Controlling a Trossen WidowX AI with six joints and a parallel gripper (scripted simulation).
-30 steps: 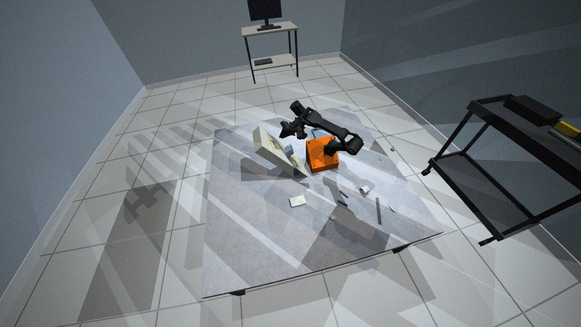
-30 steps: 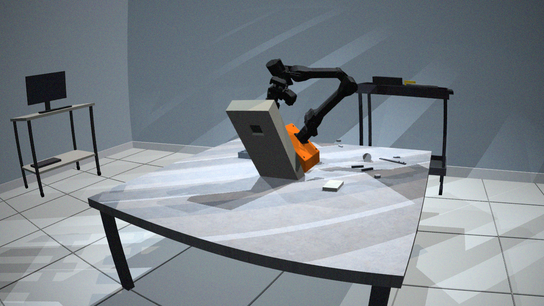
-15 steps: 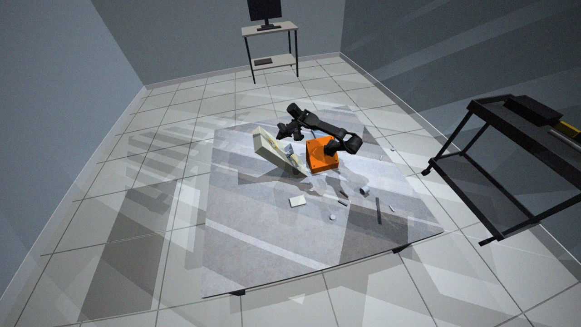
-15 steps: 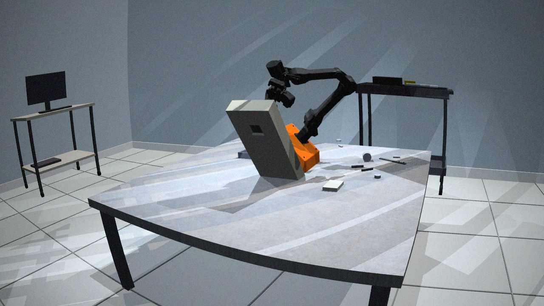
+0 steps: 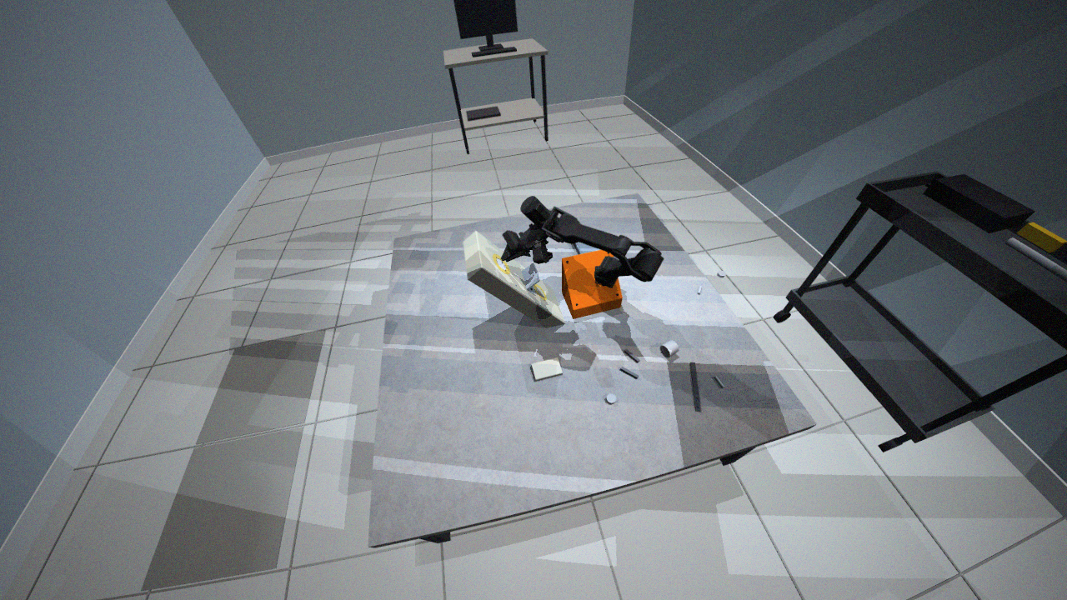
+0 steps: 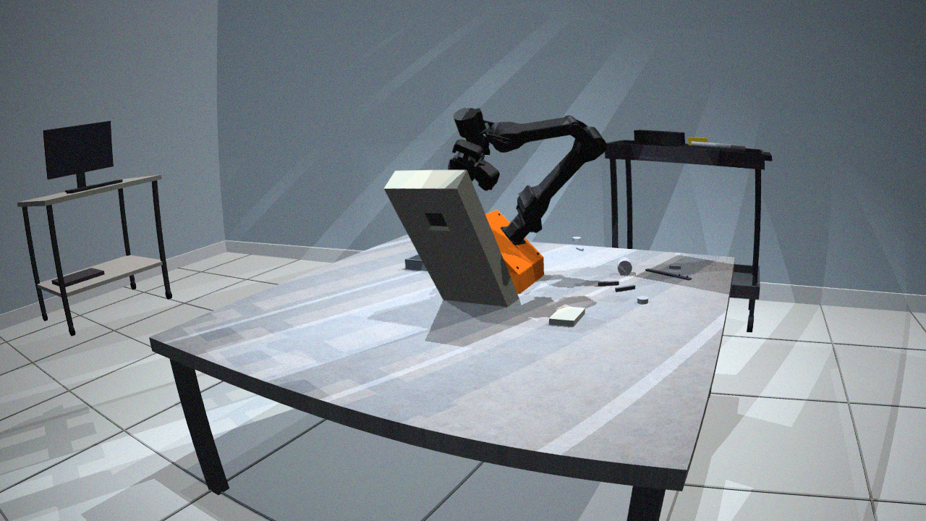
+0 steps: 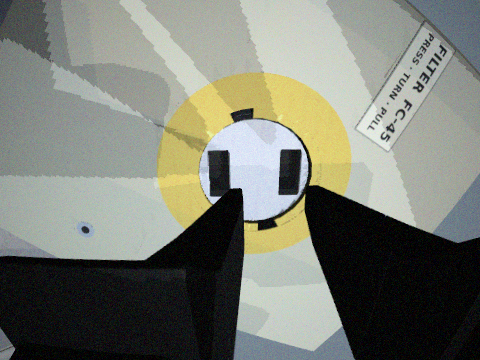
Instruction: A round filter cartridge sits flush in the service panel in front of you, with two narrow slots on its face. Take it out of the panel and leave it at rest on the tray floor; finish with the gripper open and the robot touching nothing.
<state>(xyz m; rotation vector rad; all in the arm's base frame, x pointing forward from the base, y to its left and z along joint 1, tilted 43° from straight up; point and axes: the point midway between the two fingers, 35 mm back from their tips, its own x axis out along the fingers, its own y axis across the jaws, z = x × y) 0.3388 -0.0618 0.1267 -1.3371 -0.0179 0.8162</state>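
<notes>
Right now my gripper tip is 20 mm short of the grey round filter cartridge and 20 mm above it. Round my gripper tip: beige service panel: 20 mm behind, 100 mm below; beige block: 100 mm behind, 250 mm to the left, 280 mm below; low grey tray: 370 mm behind, 330 mm to the right, 270 mm below.
</notes>
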